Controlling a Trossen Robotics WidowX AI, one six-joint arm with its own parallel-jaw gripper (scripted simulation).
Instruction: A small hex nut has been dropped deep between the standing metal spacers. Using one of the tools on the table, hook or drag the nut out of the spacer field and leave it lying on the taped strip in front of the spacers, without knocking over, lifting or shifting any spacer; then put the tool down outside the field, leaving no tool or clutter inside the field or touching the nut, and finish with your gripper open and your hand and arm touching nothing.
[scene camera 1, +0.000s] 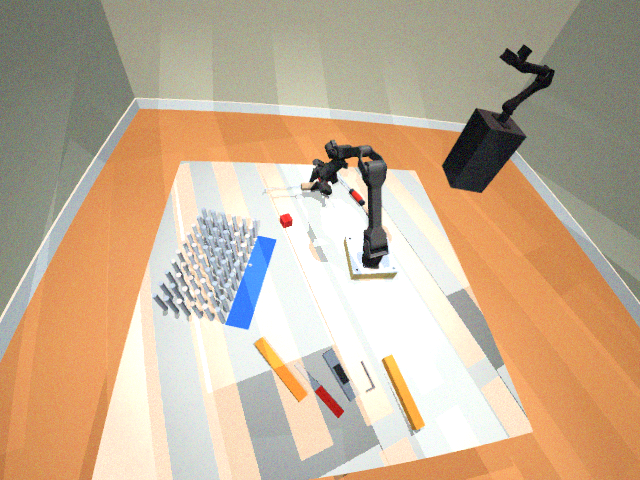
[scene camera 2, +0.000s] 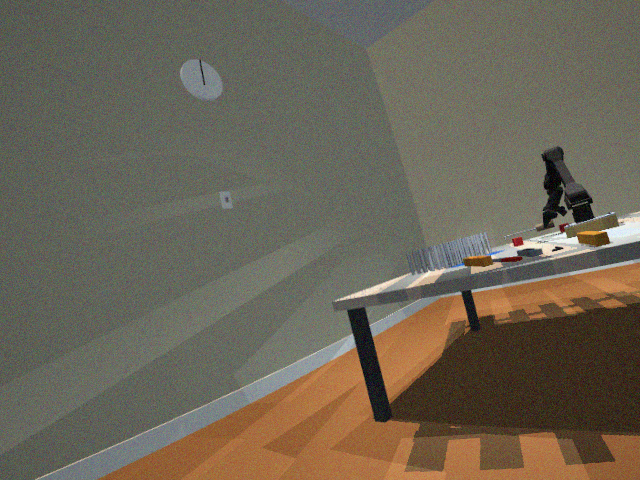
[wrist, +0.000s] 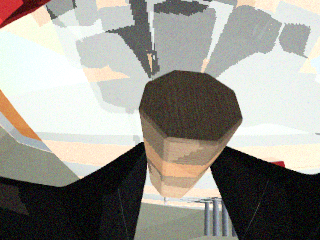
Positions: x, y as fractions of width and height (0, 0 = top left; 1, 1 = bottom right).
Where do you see a blue taped strip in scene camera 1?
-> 0.38, 0.64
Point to the gripper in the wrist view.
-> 0.55, 0.62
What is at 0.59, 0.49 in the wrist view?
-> A wooden-handled hook tool.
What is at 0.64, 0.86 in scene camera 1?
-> An orange bar.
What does the gripper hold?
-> A wooden-handled hook tool.
